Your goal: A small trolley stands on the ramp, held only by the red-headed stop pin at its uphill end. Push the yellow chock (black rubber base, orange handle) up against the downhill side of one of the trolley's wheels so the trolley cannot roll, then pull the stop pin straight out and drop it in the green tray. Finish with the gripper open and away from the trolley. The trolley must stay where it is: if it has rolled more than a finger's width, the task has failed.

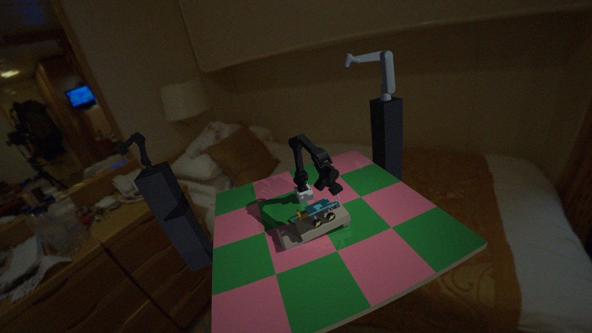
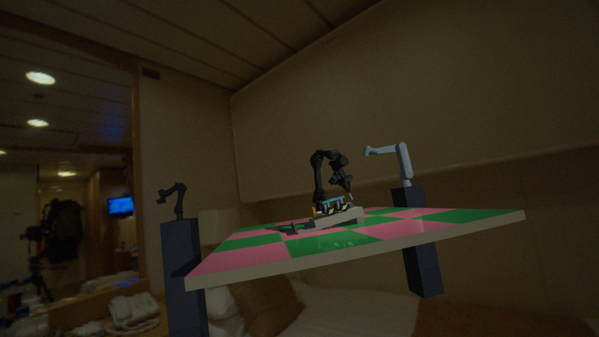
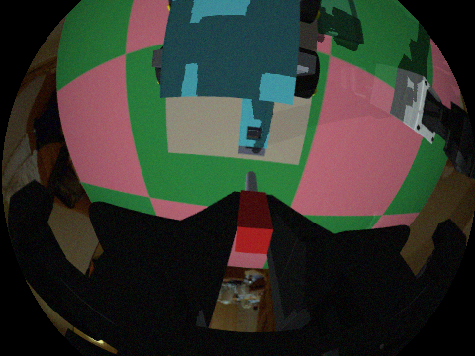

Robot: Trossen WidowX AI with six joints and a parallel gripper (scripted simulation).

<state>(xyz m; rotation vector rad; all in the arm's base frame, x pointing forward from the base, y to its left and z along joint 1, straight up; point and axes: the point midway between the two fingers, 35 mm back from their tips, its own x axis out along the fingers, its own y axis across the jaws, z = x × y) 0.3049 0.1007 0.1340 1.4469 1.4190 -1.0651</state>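
My gripper tip is 110 mm past the green tray, 210 mm to the left of it and 180 mm above it. Round my gripper tip: red-headed stop pin (right at my gripper tip); blue-topped trolley (20 mm ahead, 120 mm to the right, 70 mm below); ramp (20 mm ahead, 110 mm to the right, 130 mm below).
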